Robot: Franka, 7 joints.
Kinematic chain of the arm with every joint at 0, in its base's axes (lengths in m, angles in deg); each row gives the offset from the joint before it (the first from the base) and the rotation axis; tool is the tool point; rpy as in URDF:
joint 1: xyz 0 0 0.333 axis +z
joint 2: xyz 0 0 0 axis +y
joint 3: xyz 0 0 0.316 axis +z
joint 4: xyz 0.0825 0 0 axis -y
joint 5: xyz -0.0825 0 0.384 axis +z
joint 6: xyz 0 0 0 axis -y
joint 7: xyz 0.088 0 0 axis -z
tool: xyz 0 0 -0.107 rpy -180 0 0
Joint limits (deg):
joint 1: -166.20..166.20
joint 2: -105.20..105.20
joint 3: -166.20..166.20
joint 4: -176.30..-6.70
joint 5: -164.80..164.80
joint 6: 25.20..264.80
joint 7: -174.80..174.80
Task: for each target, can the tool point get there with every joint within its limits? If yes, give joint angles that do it. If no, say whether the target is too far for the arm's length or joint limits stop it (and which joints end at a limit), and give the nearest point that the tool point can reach.
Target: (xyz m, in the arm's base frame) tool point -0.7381 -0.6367 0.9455
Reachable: no: too far | nearest point -0.5500 -0.4745 0.7894 | short by 0.293 m
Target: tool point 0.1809 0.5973 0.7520
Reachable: yes | joints 124.53 40.14 -100.36 -66.59 -91.95 196.61 -130.10
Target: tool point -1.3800 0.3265 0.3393
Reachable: no: too far | nearest point -0.8348 0.1975 0.3368 | short by 0.560 m
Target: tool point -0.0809 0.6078 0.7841
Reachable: yes | joints -91.86 -67.16 -16.53 -45.51 18.94 233.37 -103.37
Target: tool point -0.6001 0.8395 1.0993
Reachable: no: too far | nearest point -0.4005 0.5603 0.8445 | short by 0.427 m
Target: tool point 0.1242 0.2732 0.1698
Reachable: yes | joints -13.89 17.77 65.72 -156.43 27.20 114.10 22.26
